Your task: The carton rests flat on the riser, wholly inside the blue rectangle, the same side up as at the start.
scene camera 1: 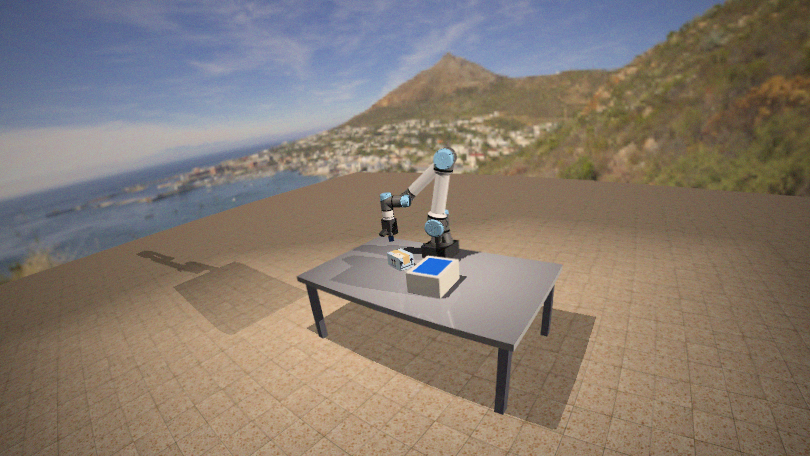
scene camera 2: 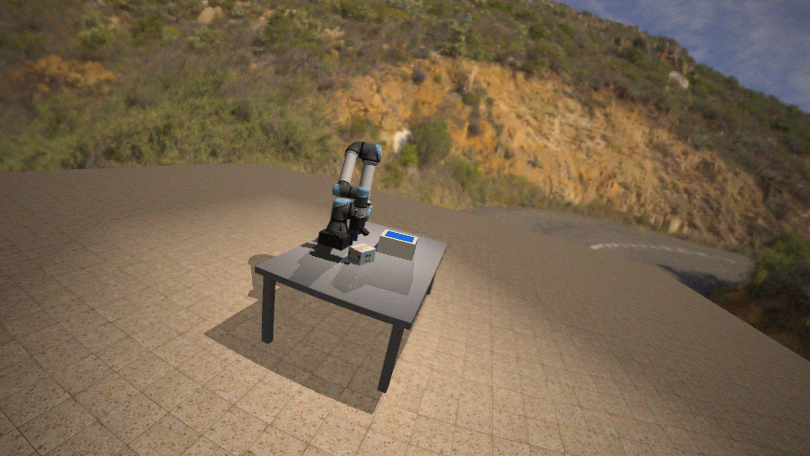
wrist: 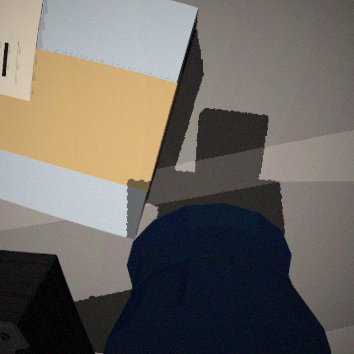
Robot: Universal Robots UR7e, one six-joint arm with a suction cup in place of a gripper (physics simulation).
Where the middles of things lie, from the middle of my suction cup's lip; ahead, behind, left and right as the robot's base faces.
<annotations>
Right now my suction cup is 120 mm above the carton (wrist: pixel 94 94), 90 mm to the right of it and 20 mm short of it. Also, from my suction cup: riser (scene camera 1: pixel 433 276): 450 mm to the left, 120 mm ahead, 100 mm below.
</annotations>
